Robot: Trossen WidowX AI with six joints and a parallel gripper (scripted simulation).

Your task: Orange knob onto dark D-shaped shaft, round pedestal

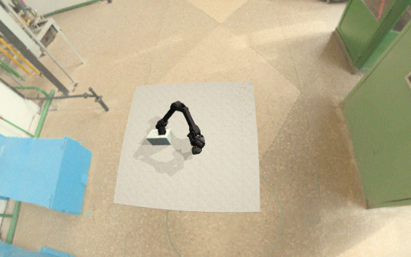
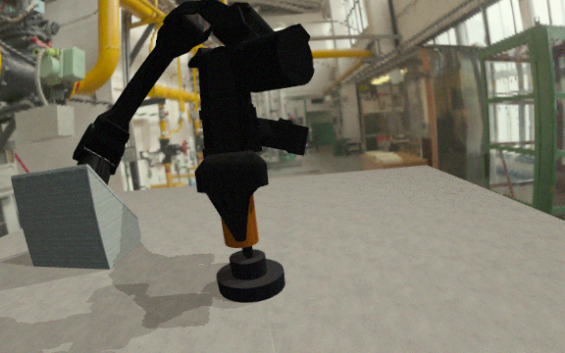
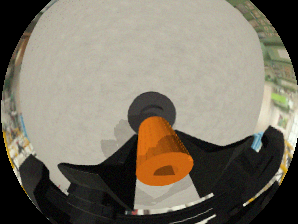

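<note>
The orange knob lies 20 mm above my gripper tip. The rest, counted from my gripper tip: dark round pedestal: 40 mm below.
</note>
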